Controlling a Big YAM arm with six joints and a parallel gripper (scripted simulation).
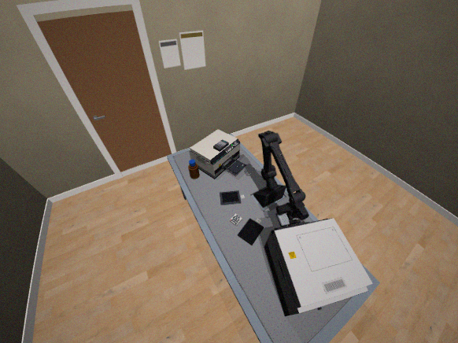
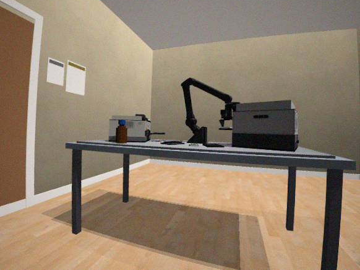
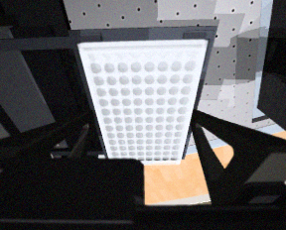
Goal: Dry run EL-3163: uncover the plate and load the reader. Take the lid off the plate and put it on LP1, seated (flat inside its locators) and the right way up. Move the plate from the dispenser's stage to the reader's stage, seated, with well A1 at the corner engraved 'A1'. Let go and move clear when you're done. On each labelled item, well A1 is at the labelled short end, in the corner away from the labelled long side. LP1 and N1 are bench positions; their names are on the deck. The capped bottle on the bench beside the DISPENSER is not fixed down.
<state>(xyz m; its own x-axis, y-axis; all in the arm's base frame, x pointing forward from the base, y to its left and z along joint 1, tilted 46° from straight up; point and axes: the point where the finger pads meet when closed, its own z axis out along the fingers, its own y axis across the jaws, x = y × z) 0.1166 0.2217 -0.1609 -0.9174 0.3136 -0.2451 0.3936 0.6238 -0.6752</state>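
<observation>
My gripper is now right at the well plate. Also, from my hand: bench position N1: 220 mm ahead, 140 mm below, 100 mm to the right; then grey-blue LP1 pad: 430 mm to the right, 200 mm ahead, 140 mm below; then dark see-through lid: 430 mm to the right, 200 mm ahead, 130 mm below.
</observation>
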